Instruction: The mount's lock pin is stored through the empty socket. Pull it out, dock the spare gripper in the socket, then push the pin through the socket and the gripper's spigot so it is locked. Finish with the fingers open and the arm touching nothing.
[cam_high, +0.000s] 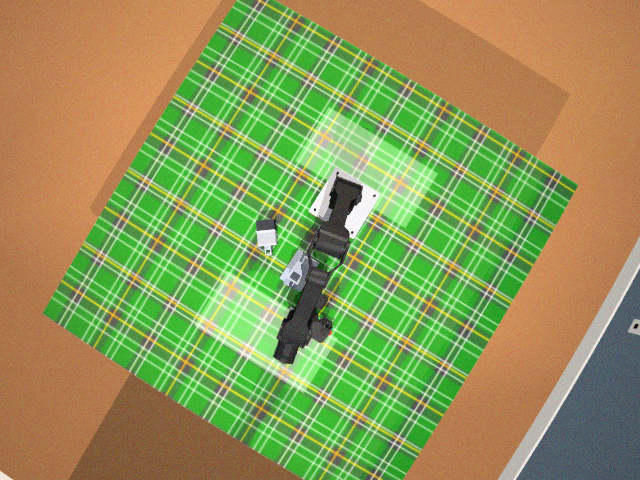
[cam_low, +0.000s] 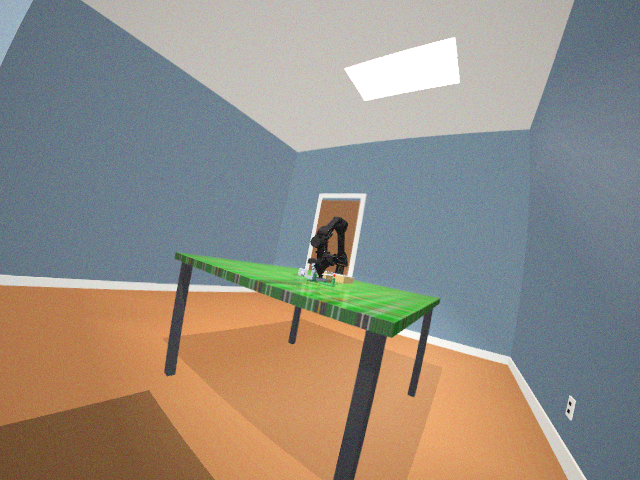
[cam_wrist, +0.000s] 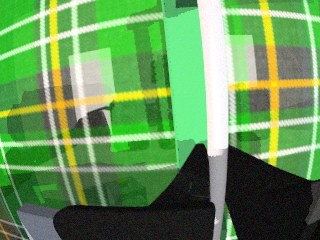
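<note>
Right now the green translucent block is 2 cm to the left of my gripper tip. Round my gripper tip: spare gripper (23 cm to the right, 16 cm behind); socket (10 cm behind, 9 cm to the right, 3 cm above).
</note>
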